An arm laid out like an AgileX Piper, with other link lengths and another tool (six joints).
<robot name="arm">
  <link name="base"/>
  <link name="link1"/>
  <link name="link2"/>
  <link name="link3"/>
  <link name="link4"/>
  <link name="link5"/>
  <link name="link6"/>
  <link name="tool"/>
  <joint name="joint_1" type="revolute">
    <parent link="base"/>
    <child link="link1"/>
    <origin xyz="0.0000 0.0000 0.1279" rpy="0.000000 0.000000 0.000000"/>
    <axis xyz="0 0 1"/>
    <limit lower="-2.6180" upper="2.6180"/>
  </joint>
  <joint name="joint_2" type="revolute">
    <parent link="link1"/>
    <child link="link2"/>
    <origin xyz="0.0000 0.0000 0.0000" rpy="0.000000 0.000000 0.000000"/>
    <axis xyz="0 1 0"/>
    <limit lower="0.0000" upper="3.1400"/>
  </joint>
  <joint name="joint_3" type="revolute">
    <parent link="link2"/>
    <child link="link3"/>
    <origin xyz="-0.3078 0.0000 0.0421" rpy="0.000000 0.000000 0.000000"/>
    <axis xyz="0 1 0"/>
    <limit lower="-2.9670" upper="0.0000"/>
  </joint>
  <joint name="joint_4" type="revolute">
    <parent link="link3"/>
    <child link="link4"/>
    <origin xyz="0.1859 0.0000 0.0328" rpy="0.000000 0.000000 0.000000"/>
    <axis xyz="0.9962 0 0.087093"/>
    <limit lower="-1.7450" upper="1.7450"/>
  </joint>
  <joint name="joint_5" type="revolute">
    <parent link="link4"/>
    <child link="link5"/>
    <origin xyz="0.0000 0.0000 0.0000" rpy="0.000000 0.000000 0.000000"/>
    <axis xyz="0 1 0"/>
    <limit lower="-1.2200" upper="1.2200"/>
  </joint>
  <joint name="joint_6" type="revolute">
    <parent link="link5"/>
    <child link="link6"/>
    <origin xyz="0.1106 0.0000 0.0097" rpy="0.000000 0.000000 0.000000"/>
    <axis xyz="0.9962 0 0.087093"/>
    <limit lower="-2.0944" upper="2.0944"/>
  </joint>
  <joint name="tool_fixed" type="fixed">
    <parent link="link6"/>
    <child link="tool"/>
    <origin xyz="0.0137 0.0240 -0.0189" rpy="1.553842 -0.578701 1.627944"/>
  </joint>
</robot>
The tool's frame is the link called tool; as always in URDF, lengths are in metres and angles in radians.
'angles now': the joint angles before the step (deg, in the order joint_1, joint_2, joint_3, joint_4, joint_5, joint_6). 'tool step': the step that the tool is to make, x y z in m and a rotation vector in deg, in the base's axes. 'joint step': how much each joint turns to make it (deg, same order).
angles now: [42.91, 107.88, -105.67, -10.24, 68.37, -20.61]
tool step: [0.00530, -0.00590, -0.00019, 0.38, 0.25, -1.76]
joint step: [-1.44, 0.00, 0.06, 0.29, -0.06, 0.38]
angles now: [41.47, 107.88, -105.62, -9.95, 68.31, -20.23]
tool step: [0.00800, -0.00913, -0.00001, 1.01, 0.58, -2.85]
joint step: [-2.37, 0.00, 0.01, 0.90, -0.12, 0.61]
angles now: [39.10, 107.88, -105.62, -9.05, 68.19, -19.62]
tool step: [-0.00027, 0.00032, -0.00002, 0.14, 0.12, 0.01]
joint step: [0.00, 0.00, 0.00, 0.18, 0.00, 0.00]
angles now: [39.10, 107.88, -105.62, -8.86, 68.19, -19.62]
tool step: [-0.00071, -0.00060, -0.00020, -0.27, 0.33, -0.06]
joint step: [0.00, 0.00, 0.00, 0.00, 0.43, 0.00]
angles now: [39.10, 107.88, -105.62, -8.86, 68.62, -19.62]
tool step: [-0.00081, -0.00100, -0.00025, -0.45, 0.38, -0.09]
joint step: [0.00, 0.00, 0.00, -0.11, 0.58, 0.00]
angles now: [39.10, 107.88, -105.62, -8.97, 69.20, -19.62]
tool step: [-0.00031, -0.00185, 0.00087, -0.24, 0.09, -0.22]
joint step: [-0.15, -0.17, 0.00, -0.13, 0.40, 0.00]
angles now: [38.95, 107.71, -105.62, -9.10, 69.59, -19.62]
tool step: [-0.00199, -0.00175, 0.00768, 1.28, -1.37, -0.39]
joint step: [-0.04, -1.23, 0.00, -0.06, -0.57, 0.48]
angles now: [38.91, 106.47, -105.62, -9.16, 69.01, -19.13]
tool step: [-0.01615, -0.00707, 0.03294, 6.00, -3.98, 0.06]
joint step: [0.00, -5.52, 0.00, 2.01, -1.31, 0.42]
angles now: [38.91, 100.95, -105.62, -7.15, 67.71, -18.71]
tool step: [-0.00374, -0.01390, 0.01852, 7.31, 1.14, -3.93]
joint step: [-4.01, -3.12, 0.00, 5.92, -0.27, 1.32]
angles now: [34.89, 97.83, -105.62, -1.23, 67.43, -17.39]
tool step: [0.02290, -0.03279, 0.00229, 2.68, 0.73, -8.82]
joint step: [-8.17, -0.19, 0.01, 1.94, -0.56, 1.34]
